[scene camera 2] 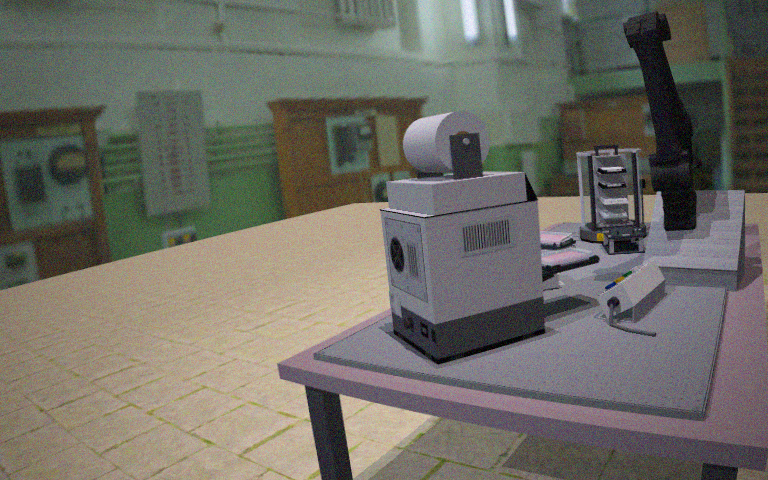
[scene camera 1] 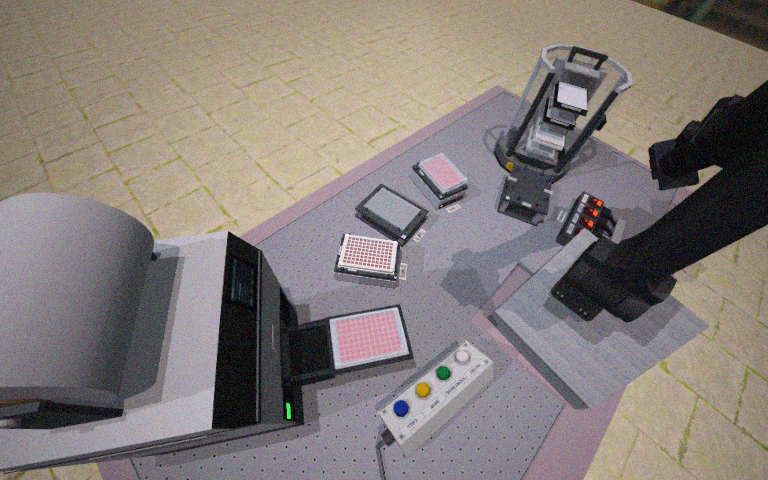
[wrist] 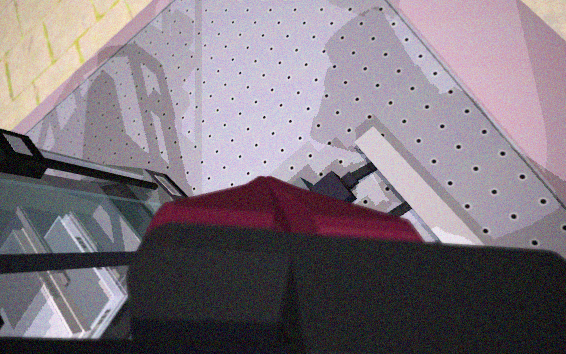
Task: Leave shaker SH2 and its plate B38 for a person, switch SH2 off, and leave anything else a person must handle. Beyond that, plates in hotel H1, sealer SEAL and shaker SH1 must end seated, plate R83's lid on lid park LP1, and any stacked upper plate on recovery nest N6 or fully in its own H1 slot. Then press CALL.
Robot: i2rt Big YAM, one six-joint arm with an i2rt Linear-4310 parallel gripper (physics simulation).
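Frame: origin at the arm's base, x ahead, y right, z down, level; millimetres.
Where they show: gripper, fingertip midpoint: (scene camera 1: 656, 171) (wrist: 263, 191); arm's base, link origin: (scene camera 2: 680, 212) (scene camera 1: 589, 283).
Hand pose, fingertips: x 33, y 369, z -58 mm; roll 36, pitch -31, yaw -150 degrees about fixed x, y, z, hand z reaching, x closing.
Note:
Each offset is from my fingertips to the top centre of the thing. "spot": to the spot under its first point. Level surfaces: height alone.
My gripper (wrist: 263, 191) is shut with nothing between its maroon fingertips. It hangs over the perforated board @(dz +222 mm) (wrist: 253, 88) at the table's right side. My arm's black end (scene camera 1: 589, 281) shows there in scene camera 1. The plate hotel @(dx +294, dy +99, dz -117 mm) (scene camera 1: 543, 102) (scene camera 2: 592, 190) stands at the back right with several plates in its slots. A pink plate @(dx +405, dy -272, dz +144 mm) (scene camera 1: 442, 172) sits on a small dark shaker. A red-gridded plate @(dx +336, dy -612, dz +153 mm) (scene camera 1: 368, 253) sits on a grey base. A grey lid @(dx +412, dy -463, dz +176 mm) (scene camera 1: 393, 209) lies in a dark nest between them. A pink plate @(dx +183, dy -745, dz +96 mm) (scene camera 1: 368, 336) lies on the sealer's @(dx +315, dy -972, dz -234 mm) (scene camera 1: 206, 329) (scene camera 2: 463, 267) drawn-out tray.
A white button box @(dx +29, dy -702, dz +138 mm) (scene camera 1: 434, 388) with blue, yellow, green and white buttons lies at the front. A switch panel @(spot: dx +42, dy -65, dz +170 mm) (scene camera 1: 584, 216) with red lights stands right of the hotel. A raised grey slab (scene camera 1: 549, 329) lies under my arm. A white box edge @(spot: dx -57, dy +16, dz +206 mm) (wrist: 404, 179) with a dark plug lies just beyond my fingertips.

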